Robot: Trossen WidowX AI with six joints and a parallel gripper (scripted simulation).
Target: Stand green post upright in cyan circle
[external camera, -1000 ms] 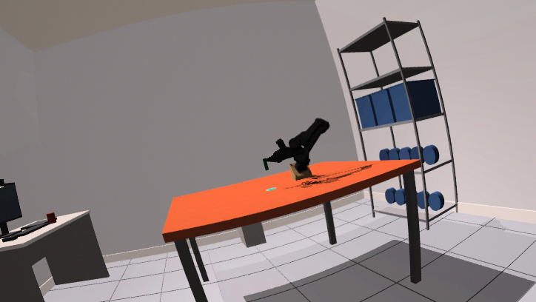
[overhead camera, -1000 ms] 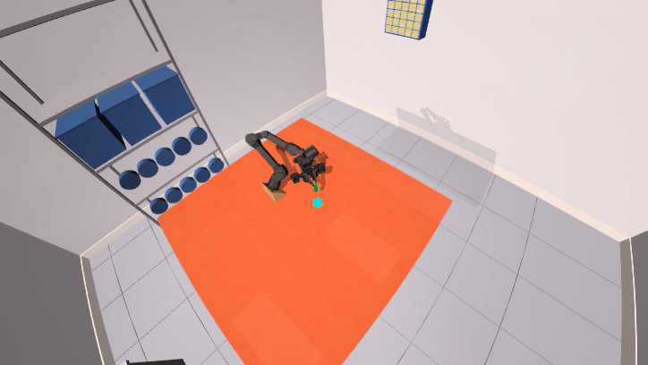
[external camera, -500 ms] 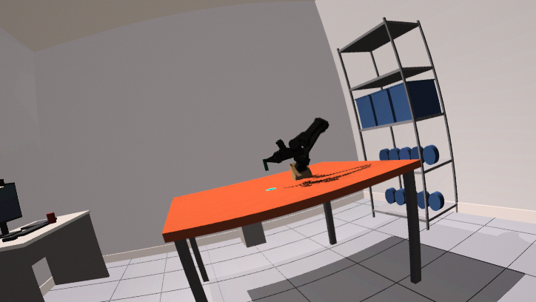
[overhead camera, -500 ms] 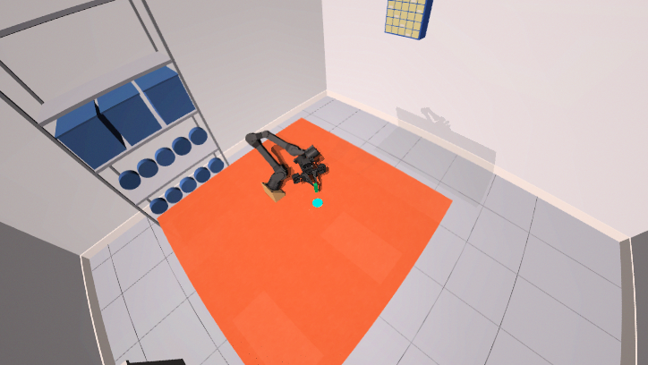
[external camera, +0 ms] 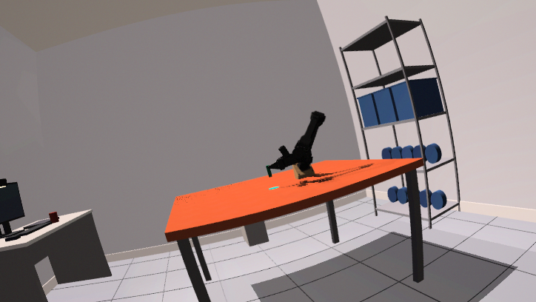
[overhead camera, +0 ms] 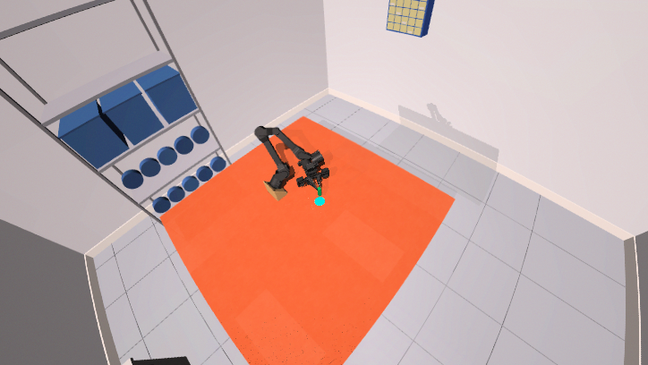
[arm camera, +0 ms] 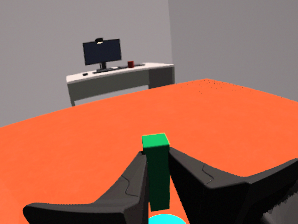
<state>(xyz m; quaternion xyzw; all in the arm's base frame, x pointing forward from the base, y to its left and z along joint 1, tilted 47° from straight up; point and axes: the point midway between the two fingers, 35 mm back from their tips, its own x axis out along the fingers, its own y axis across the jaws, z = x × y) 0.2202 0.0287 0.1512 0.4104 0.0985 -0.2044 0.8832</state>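
Right now my gripper tip is 10 mm past the cyan circle and 120 mm above it. The rest, counted from my gripper tip: green post: 20 mm below.
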